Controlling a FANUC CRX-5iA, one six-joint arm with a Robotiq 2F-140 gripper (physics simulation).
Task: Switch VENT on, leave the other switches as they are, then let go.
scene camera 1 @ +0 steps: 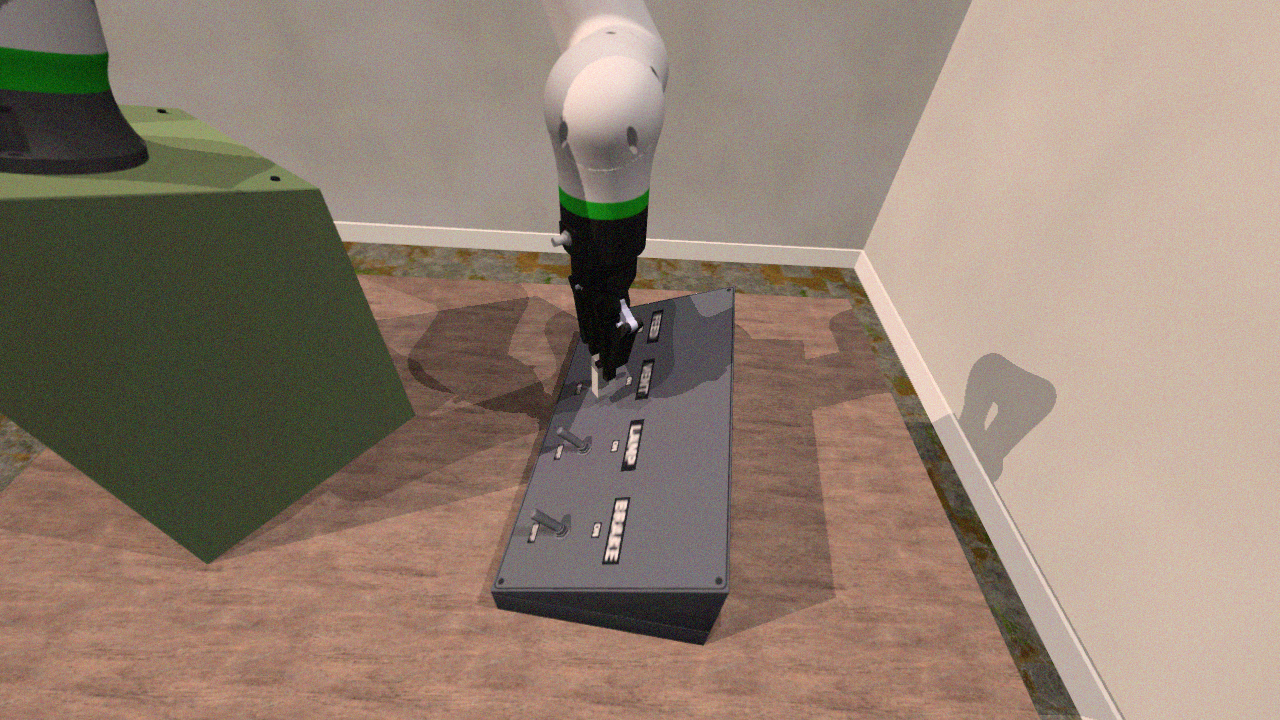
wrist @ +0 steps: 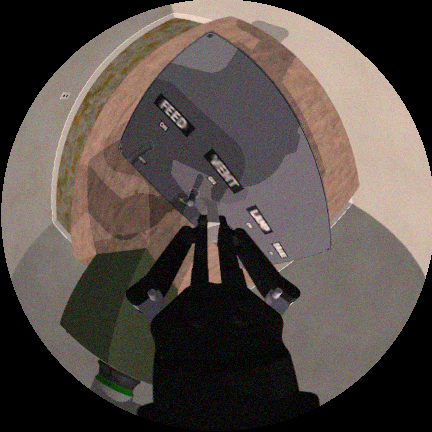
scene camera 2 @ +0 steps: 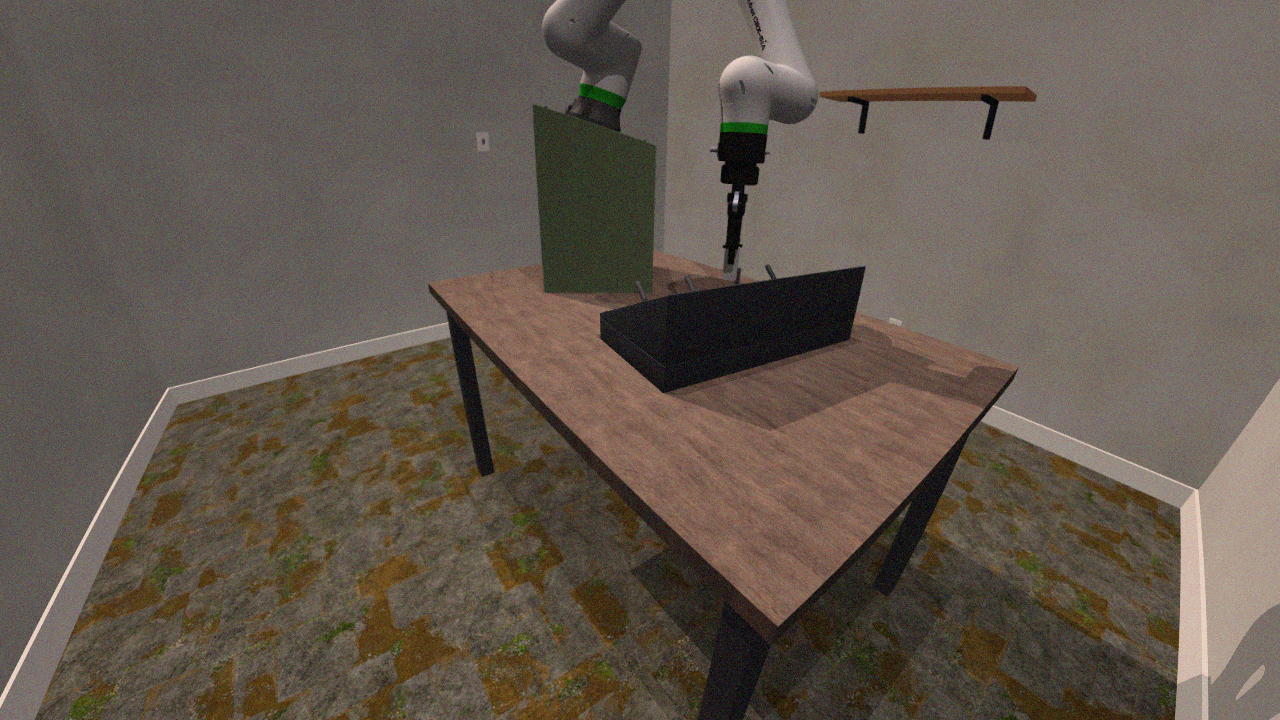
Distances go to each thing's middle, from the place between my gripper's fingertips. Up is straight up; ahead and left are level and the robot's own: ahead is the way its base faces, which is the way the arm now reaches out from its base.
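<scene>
Hand 6 cm short of the grey sloped switch panel (scene camera 1: 645, 505), 2 cm left of it, 4 cm above it.
</scene>
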